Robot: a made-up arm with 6 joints. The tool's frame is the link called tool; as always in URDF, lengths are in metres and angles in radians. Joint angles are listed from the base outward. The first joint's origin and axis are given. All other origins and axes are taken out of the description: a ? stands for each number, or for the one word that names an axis. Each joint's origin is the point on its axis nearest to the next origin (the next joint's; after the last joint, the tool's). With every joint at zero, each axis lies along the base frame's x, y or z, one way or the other. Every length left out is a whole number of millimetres.
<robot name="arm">
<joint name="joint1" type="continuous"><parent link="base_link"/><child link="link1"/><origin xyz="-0.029 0.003 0.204" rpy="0.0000 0.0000 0.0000"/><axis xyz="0 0 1"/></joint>
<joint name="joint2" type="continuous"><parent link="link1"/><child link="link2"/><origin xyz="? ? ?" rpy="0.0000 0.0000 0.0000"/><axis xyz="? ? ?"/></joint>
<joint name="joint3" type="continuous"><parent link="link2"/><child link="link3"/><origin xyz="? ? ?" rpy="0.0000 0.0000 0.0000"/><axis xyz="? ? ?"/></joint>
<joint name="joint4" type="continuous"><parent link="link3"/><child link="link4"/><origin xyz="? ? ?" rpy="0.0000 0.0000 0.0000"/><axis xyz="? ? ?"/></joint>
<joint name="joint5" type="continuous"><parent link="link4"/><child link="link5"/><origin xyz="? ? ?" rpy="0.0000 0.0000 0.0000"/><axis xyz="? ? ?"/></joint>
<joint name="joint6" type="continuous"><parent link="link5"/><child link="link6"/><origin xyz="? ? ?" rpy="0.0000 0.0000 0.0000"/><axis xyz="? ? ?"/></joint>
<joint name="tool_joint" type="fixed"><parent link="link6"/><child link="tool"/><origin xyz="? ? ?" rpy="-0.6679 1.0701 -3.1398"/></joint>
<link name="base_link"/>
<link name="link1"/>
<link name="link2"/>
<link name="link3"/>
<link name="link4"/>
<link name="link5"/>
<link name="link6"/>
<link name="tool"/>
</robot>
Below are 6 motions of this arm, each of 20 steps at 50 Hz.
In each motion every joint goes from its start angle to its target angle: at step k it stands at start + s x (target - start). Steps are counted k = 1, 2, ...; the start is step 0. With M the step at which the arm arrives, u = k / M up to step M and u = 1 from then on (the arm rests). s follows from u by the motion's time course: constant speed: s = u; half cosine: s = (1 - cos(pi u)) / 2; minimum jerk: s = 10 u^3 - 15 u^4 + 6 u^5.
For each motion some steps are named. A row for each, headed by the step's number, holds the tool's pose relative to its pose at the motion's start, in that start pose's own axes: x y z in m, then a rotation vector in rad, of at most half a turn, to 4 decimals.
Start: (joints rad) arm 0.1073 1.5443 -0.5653 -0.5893 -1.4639 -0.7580
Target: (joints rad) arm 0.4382 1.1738 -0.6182 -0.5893 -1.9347 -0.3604
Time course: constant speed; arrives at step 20
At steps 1, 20:
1: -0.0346 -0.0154 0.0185 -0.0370 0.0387 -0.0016
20: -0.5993 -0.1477 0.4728 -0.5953 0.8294 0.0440

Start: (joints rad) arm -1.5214 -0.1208 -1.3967 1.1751 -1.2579 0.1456
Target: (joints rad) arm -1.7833 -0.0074 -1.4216 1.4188 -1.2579 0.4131
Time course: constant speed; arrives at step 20
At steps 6, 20:
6: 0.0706 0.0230 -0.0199 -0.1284 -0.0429 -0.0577
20: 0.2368 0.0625 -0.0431 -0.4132 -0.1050 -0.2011

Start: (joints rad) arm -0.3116 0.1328 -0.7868 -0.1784 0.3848 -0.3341
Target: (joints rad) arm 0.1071 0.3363 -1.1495 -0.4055 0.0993 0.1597
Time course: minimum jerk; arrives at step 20
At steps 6, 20:
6: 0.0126 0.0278 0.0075 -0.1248 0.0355 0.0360
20: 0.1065 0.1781 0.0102 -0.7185 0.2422 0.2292

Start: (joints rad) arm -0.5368 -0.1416 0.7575 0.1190 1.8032 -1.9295
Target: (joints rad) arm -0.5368 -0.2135 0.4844 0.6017 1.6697 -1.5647
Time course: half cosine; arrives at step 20
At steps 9, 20:
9: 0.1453 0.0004 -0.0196 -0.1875 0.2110 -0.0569
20: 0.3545 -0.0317 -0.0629 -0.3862 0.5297 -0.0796

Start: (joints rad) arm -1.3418 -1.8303 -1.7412 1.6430 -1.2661 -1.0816
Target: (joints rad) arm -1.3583 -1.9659 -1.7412 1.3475 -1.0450 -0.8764
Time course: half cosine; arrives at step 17
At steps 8, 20:
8: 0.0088 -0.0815 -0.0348 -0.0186 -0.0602 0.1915
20: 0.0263 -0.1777 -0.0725 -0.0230 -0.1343 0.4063

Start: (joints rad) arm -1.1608 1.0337 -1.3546 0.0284 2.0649 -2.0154
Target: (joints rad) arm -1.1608 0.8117 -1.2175 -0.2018 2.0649 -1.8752
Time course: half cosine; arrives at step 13
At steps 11, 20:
11: 0.1380 0.1573 -0.0631 -0.2132 -0.2292 -0.0397
20: 0.1474 0.1660 -0.0675 -0.2270 -0.2425 -0.0425

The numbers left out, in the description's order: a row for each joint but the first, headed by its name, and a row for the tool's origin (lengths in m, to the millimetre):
joint2: xyz 0.028 0.057 0.000, axis 0 1 0
joint3: xyz 0.008 0.000 0.874, axis 0 1 0
joint4: xyz 0.027 0.000 0.824, axis 0 0 1
joint5: xyz 0.012 0.019 0.000, axis 0 1 0
joint6: xyz -0.022 0.000 0.131, axis 0 0 1
tool: xyz 0.005 0.029 0.000

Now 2 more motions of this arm.
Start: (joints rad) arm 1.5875 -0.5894 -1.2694 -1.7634 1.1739 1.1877
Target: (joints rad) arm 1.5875 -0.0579 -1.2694 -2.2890 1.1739 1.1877
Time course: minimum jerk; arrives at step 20
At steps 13, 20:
13: -0.0152 0.4777 -0.2668 0.4709 0.3202 0.0173
20: -0.0032 0.6381 -0.3135 0.6187 0.4079 0.0544

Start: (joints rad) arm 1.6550 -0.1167 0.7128 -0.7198 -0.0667 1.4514
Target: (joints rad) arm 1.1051 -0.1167 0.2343 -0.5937 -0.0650 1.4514
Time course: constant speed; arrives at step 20
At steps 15, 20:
15: 0.1632 -0.2692 0.0882 0.3331 0.2946 0.1897
20: 0.2111 -0.3528 0.0551 0.4676 0.3603 0.2462

